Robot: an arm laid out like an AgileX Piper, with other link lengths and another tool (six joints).
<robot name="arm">
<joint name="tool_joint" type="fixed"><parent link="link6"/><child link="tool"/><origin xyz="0.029 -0.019 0.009" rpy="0 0.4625 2.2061"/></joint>
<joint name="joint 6" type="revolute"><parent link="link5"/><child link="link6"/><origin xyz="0 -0.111 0" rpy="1.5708 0 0"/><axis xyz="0 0 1"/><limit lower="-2.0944" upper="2.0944"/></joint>
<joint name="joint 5" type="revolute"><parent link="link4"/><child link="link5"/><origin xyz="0 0 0" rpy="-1.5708 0 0"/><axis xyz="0 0 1"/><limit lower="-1.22" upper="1.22"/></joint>
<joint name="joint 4" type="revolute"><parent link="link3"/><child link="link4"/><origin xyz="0.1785 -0.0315 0" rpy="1.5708 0 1.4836"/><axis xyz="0 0 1"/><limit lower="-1.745" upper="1.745"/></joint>
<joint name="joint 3" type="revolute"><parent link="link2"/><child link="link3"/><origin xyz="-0.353 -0.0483 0"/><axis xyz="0 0 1"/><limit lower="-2.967" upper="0"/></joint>
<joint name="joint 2" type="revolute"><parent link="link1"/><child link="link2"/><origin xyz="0 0 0" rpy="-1.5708 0 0"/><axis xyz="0 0 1"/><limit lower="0" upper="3.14"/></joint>
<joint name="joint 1" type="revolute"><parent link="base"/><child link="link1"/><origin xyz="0 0 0.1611"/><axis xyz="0 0 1"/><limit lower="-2.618" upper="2.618"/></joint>
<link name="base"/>
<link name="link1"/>
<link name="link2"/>
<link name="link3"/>
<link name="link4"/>
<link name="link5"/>
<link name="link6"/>
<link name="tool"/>
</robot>
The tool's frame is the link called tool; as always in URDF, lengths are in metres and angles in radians.
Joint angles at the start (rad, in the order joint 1, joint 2, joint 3, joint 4, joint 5, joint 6): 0.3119 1.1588 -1.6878 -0.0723 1.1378 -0.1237
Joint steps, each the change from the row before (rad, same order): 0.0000 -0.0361 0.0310 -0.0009 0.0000 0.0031; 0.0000 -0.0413 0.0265 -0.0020 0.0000 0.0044; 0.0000 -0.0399 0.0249 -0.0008 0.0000 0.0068; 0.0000 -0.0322 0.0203 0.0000 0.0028 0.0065; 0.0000 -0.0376 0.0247 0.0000 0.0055 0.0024; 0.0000 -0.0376 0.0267 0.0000 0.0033 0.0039; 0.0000 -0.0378 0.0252 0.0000 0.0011 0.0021; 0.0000 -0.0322 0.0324 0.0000 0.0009 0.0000; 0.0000 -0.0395 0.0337 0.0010 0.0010 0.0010; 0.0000 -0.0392 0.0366 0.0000 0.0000 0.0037; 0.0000 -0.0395 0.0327 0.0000 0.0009 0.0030; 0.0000 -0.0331 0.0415 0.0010 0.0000 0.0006
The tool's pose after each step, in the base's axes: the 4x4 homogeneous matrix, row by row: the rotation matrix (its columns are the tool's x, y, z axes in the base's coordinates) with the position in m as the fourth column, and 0 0 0 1 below. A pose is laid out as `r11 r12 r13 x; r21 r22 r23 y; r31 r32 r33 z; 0 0 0 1`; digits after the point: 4 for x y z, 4 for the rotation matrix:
-0.3814 0.5322 0.7559 0.1221; 0.7386 -0.3162 0.5953 0.0067; 0.5558 0.7854 -0.2725 0.5374; 0 0 0 1
-0.3866 0.5203 0.7615 0.1083; 0.7362 -0.3232 0.5946 0.0022; 0.5555 0.7904 -0.2581 0.5360; 0 0 0 1
-0.3911 0.5088 0.7669 0.0950; 0.7321 -0.3329 0.5942 -0.0021; 0.5577 0.7939 -0.2423 0.5340; 0 0 0 1
-0.3929 0.5019 0.7705 0.0842; 0.7286 -0.3413 0.5938 -0.0054; 0.5610 0.7947 -0.2316 0.5318; 0 0 0 1
-0.3955 0.4963 0.7729 0.0716; 0.7266 -0.3457 0.5938 -0.0094; 0.5618 0.7964 -0.2239 0.5283; 0 0 0 1
-0.3977 0.4905 0.7754 0.0595; 0.7240 -0.3513 0.5936 -0.0132; 0.5636 0.7975 -0.2154 0.5242; 0 0 0 1
-0.4029 0.4818 0.7782 0.0477; 0.7214 -0.3561 0.5939 -0.0169; 0.5633 0.8007 -0.2041 0.5202; 0 0 0 1
-0.4023 0.4826 0.7780 0.0383; 0.7216 -0.3559 0.5938 -0.0199; 0.5635 0.8003 -0.2051 0.5140; 0 0 0 1
-0.4047 0.4793 0.7788 0.0268; 0.7198 -0.3583 0.5946 -0.0235; 0.5641 0.8011 -0.2000 0.5073; 0 0 0 1
-0.4045 0.4774 0.7800 0.0159; 0.7181 -0.3623 0.5942 -0.0269; 0.5663 0.8005 -0.1963 0.4996; 0 0 0 1
-0.4064 0.4730 0.7818 0.0049; 0.7161 -0.3666 0.5940 -0.0304; 0.5675 0.8012 -0.1897 0.4922; 0 0 0 1
-0.4019 0.4798 0.7799 -0.0032; 0.7167 -0.3653 0.5940 -0.0329; 0.5699 0.7977 -0.1970 0.4827; 0 0 0 1

